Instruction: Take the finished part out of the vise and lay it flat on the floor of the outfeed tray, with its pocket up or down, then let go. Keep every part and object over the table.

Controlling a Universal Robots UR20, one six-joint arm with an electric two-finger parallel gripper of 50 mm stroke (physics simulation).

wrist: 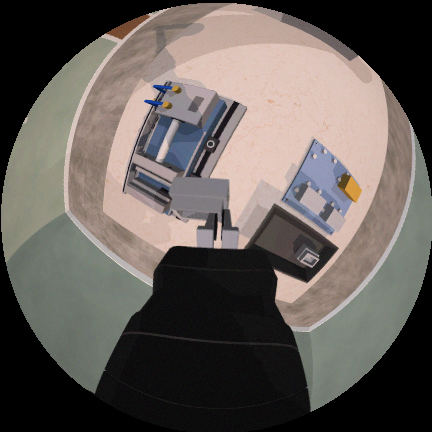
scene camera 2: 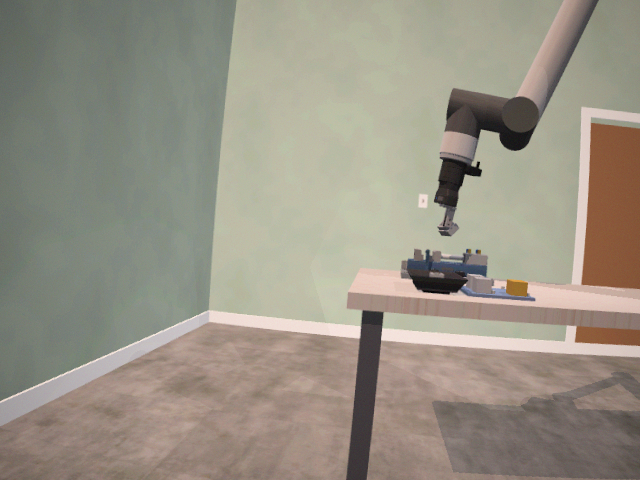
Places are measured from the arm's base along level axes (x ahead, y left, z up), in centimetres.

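Pixels of known places: gripper, fingertip midpoint: (wrist: 219, 218) (scene camera 2: 446, 226).
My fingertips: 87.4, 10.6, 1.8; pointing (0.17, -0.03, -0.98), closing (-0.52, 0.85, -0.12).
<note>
Behind a point stands the place of what it marks, as x, y, z.
My gripper (scene camera 2: 448, 219) {87.4, 10.6, 1.8} (wrist: 219, 218) {87.4, 10.6, 1.8} is shut on the finished part (scene camera 2: 447, 229) {86.9, 10.6, 1.0} (wrist: 200, 194) {85.8, 7.7, 3.2}, a grey block held up in the air above the table. In the wrist view the part reaches forward and left of the fingertips, over the near end of the vise; its pocket cannot be made out. The blue and grey vise (scene camera 2: 448, 267) {85.5, 1.7, -11.1} (wrist: 187, 107) {77.8, -3.1, -6.1} stands below with a light rod between its ends. The dark outfeed tray (scene camera 2: 438, 283) {88.2, 42.8, -12.9} (wrist: 277, 235) {90.0, 26.2, -14.4} stands apart from the vise, to the right in the wrist view. A small grey square piece (wrist: 308, 256) {88.7, 36.9, -12.4} is in it.
A blue pegged plate (scene camera 2: 504, 296) {71.6, 39.1, -15.0} (wrist: 320, 162) {69.7, 23.6, -14.8} lies beside the tray, with grey blocks and a yellow block (scene camera 2: 516, 287) {68.5, 36.8, -12.7} (wrist: 349, 188) {68.9, 32.3, -11.3} on it. Blue bent hoses (wrist: 155, 102) {79.1, -8.7, -4.7} stick out at the vise's far end. The table's left edge (scene camera 2: 354, 289) {107.6, 48.9, -15.7} is near the tray.
</note>
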